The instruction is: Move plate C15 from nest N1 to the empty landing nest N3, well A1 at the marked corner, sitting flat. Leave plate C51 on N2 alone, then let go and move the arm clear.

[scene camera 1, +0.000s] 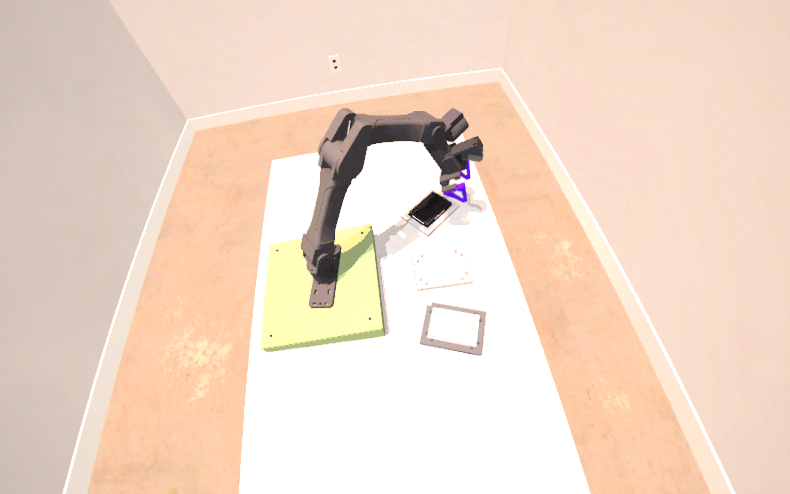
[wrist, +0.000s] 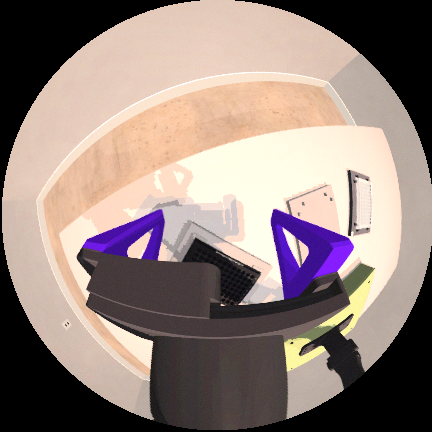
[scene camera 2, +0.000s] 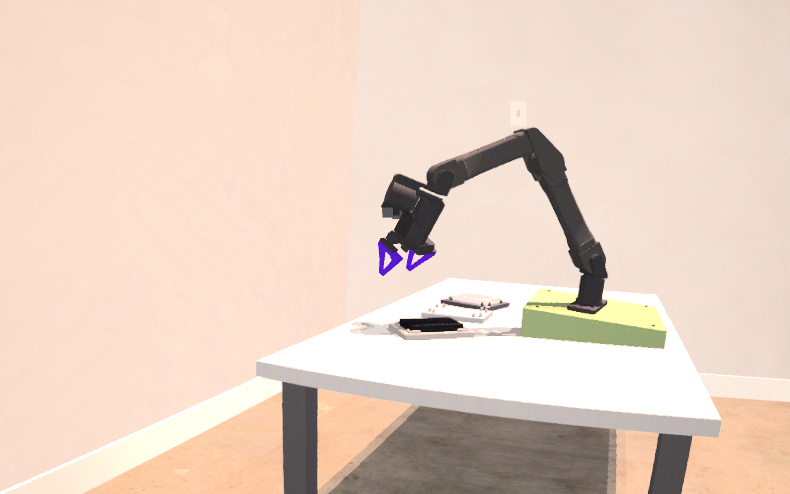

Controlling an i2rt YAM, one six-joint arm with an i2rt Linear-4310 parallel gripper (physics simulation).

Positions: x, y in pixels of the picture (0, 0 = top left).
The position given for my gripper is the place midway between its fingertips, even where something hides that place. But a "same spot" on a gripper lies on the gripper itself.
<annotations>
My gripper shows in scene camera 1, in the wrist view and in scene camera 2 [394, 271]. A black well plate shows in scene camera 1, in the wrist view [236, 278] and in scene camera 2. One and the same spot on the black well plate: [scene camera 2: 438, 324] is [scene camera 1: 422, 204]. The same spot on my gripper: [wrist: 187, 289] is [scene camera 1: 464, 164].
</annotations>
